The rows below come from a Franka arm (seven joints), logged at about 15 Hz.
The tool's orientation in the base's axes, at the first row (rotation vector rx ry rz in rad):
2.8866, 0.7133, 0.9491
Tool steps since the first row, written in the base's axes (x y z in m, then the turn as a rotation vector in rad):
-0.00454, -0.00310, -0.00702, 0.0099, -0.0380, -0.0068
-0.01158, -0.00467, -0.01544, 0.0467, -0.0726, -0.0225
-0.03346, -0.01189, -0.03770, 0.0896, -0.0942, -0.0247
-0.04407, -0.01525, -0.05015, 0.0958, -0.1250, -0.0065
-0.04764, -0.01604, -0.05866, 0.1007, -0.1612, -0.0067
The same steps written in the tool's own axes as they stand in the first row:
-0.00847, -0.00022, 0.00277, -0.0131, 0.0371, 0.0066
-0.01884, -0.00308, 0.00545, -0.0105, 0.0809, 0.0361
-0.04990, -0.00924, 0.01032, 0.0095, 0.1178, 0.0596
-0.06583, -0.01261, 0.01404, 0.0108, 0.1508, 0.0446
-0.07345, -0.01474, 0.01886, -0.0013, 0.1852, 0.0432

